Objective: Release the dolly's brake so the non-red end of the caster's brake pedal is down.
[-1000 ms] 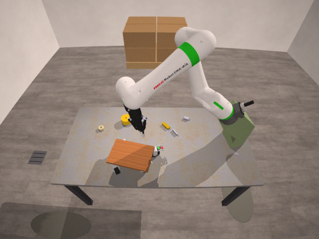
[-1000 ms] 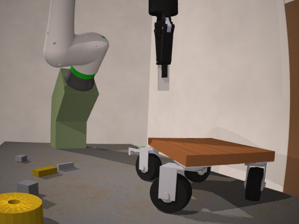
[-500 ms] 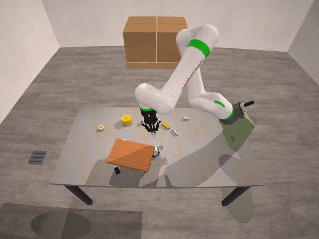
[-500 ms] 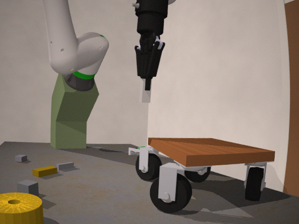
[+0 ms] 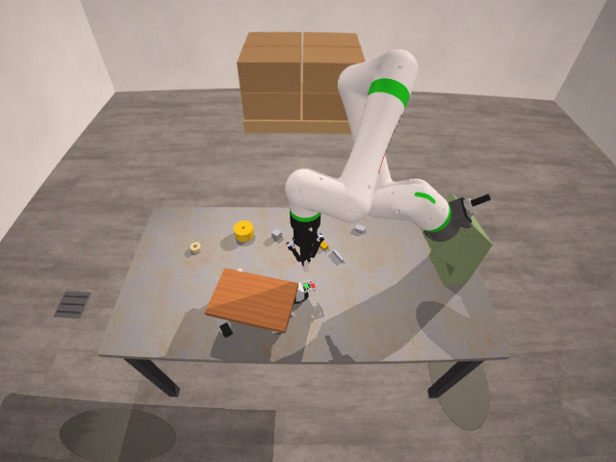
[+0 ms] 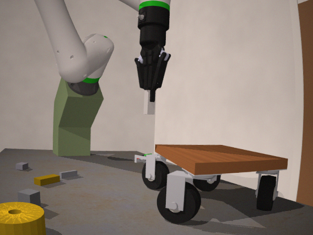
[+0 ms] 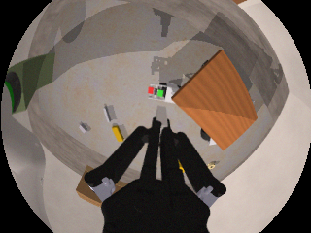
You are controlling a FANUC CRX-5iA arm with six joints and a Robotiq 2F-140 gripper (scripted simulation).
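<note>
Now: hand 16 cm above the brake pedal and 2 cm past it. The rest, counted from my hand: grey bar: 23 cm to the right, 23 cm below, 10 cm behind; then yellow block: 29 cm to the right, 23 cm below; then grey cube: 28 cm to the right, 22 cm below, 20 cm ahead.
</note>
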